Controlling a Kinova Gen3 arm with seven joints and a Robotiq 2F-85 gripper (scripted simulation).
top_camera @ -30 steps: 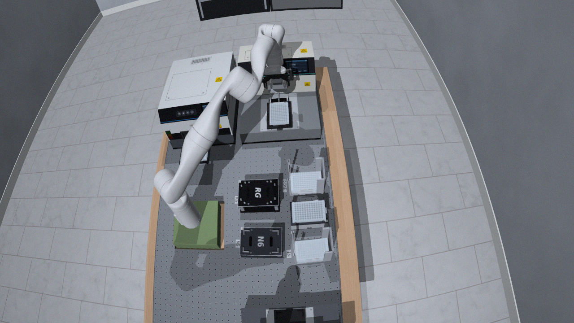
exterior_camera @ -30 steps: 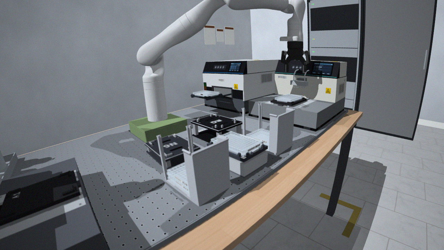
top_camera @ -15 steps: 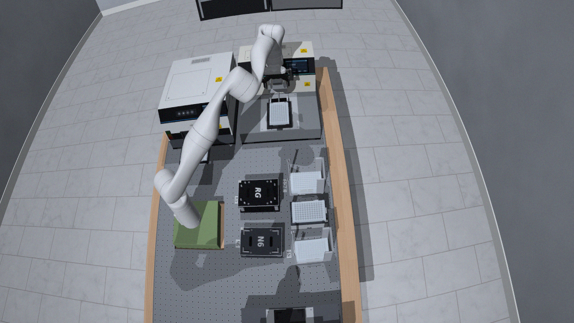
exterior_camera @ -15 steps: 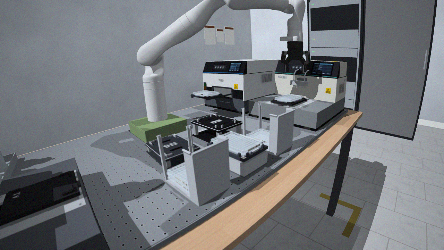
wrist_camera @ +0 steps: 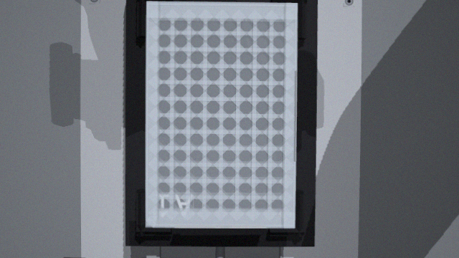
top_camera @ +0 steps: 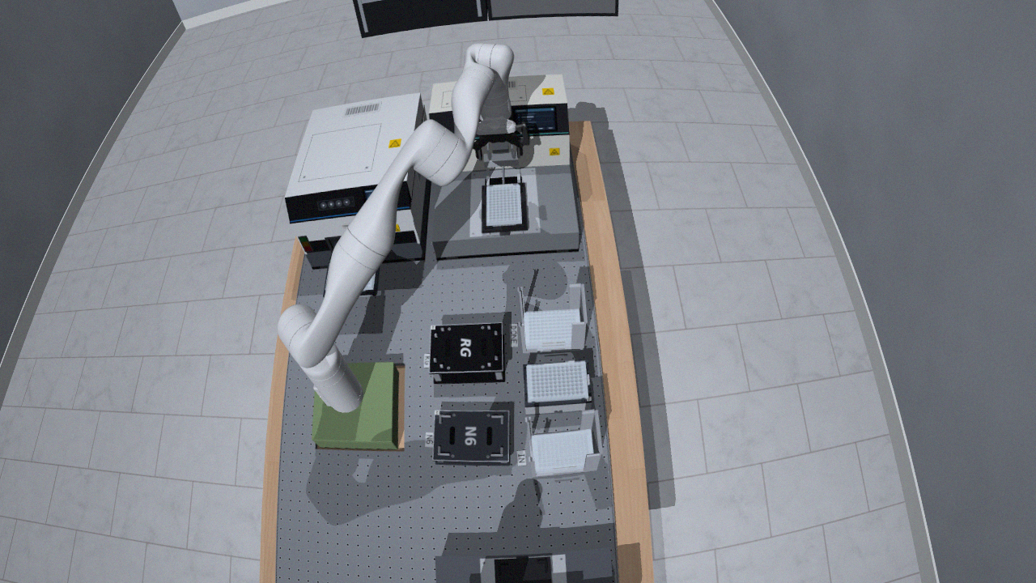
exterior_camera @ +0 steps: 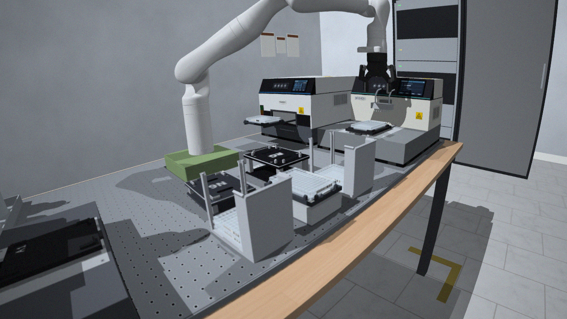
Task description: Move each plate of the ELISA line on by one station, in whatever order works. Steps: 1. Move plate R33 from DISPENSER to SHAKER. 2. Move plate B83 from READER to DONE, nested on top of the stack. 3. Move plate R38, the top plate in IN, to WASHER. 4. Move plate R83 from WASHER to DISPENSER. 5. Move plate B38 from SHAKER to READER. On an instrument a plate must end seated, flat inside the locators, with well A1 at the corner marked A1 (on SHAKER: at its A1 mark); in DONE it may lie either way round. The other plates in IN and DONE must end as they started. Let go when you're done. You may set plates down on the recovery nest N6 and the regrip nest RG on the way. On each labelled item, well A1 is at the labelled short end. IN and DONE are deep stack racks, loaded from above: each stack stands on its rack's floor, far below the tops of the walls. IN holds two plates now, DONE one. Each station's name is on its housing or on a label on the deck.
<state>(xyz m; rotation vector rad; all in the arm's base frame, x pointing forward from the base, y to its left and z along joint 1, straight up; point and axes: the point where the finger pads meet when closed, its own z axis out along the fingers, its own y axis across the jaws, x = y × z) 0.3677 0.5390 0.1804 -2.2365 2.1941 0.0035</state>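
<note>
My hand is 60 mm to the left of the plate R83 and 120 mm above it. Round my hand: plate B83 (110 mm ahead, 370 mm to the right, 190 mm below); then washer nest (60 mm to the right, 130 mm below); then washer head (40 mm to the left, 60 mm below).
</note>
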